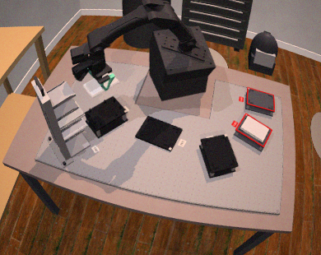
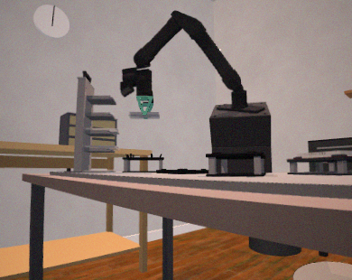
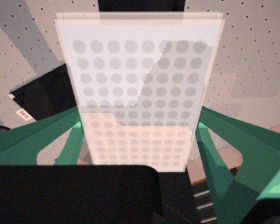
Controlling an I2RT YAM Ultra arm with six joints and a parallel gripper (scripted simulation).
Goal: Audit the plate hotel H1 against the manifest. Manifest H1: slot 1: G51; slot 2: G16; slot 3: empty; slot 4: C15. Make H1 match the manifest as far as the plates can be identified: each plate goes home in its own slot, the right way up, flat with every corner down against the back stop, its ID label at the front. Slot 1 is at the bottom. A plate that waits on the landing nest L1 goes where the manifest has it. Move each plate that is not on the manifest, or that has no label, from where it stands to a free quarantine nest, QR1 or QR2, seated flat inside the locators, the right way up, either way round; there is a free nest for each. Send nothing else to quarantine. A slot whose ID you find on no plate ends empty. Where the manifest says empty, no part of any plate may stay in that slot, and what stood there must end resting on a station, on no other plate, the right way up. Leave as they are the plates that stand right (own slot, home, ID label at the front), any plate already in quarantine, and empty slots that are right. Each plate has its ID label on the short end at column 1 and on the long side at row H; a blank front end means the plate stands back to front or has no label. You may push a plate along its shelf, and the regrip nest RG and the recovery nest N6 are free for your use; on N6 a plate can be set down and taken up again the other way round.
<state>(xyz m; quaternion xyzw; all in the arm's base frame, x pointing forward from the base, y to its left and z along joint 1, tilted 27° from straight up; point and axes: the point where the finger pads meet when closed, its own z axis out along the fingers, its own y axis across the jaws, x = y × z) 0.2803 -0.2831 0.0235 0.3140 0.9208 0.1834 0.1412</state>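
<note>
Right now my hand is 24 cm to the right of the recovery nest N6 and 23 cm above it. Round my hand: RG label: 9 cm behind, 6 cm to the left, 24 cm below; plate hotel H1: 21 cm ahead, 15 cm to the right, 5 cm below; black regrip nest: 18 cm below.
</note>
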